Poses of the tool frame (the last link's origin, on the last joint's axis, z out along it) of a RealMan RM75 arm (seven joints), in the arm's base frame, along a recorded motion.
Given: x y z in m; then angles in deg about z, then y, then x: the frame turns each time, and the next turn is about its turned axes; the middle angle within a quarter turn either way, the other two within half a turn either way.
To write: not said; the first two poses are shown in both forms.
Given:
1: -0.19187 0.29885 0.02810 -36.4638 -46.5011 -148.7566
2: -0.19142 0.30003 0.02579 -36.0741 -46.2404 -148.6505
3: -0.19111 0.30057 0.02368 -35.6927 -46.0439 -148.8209
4: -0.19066 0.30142 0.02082 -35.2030 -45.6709 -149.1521
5: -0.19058 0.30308 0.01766 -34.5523 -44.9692 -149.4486
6: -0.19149 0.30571 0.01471 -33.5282 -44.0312 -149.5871
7: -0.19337 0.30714 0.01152 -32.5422 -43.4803 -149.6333
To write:
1: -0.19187 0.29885 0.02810 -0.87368 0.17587 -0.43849 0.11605
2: -0.19142 0.30003 0.02579 -0.87481 0.17330 -0.43642 0.11921
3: -0.19111 0.30057 0.02368 -0.87605 0.17164 -0.43437 0.11999
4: -0.19066 0.30142 0.02082 -0.87805 0.17027 -0.43072 0.12051
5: -0.19058 0.30308 0.01766 -0.88105 0.16849 -0.42457 0.12289
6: -0.19149 0.30571 0.01471 -0.88496 0.16389 -0.41650 0.12850
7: -0.19337 0.30714 0.01152 -0.88772 0.15804 -0.41131 0.13338
